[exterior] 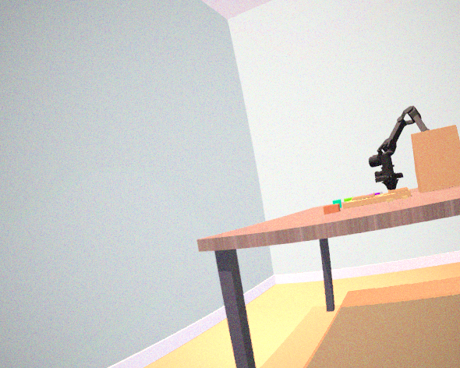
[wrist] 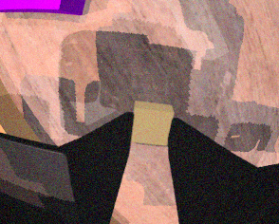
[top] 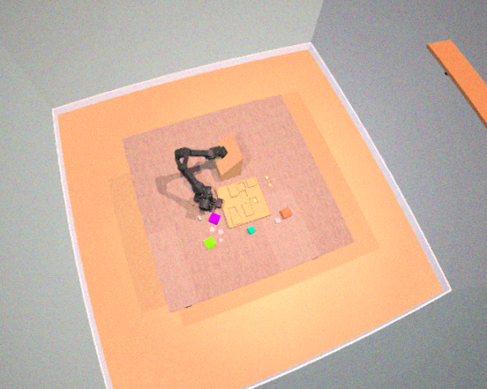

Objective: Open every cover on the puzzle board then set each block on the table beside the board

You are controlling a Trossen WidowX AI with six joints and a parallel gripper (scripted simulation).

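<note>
The magenta block is 11 cm ahead of my gripper tip, 1 cm to the right of it and 1 cm above it. Round my gripper tip: orange block 29 cm ahead, 44 cm to the left, 1 cm above; then lime green block 24 cm ahead, 11 cm to the right, 1 cm above; then teal block 29 cm ahead, 17 cm to the left, 1 cm above.
</note>
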